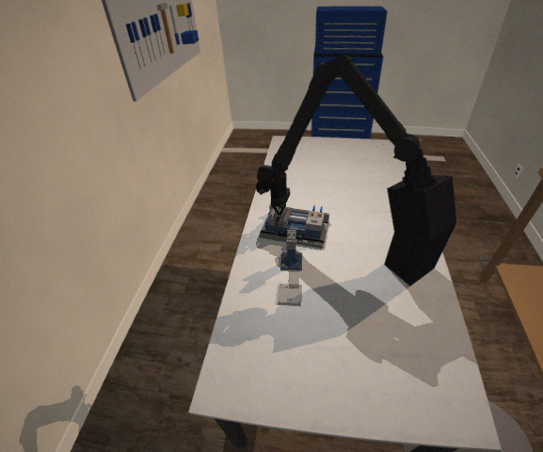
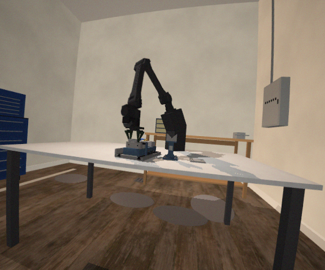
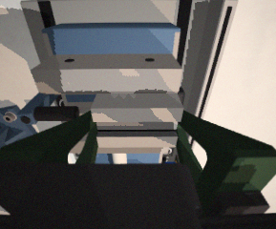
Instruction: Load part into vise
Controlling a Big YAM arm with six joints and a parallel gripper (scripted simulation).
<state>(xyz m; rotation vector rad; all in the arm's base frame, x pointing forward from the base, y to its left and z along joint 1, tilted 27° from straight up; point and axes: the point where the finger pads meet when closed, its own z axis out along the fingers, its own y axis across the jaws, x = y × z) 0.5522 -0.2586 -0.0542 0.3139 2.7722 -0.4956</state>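
Now: hand right at the part. Also, from my hand: moving jaw: 30 mm behind, 30 mm to the left, 20 mm below; fixed jaw: 30 mm ahead, 10 mm to the left, 20 mm below; work stop rod: 20 mm ahead, 60 mm to the left, 10 mm below.
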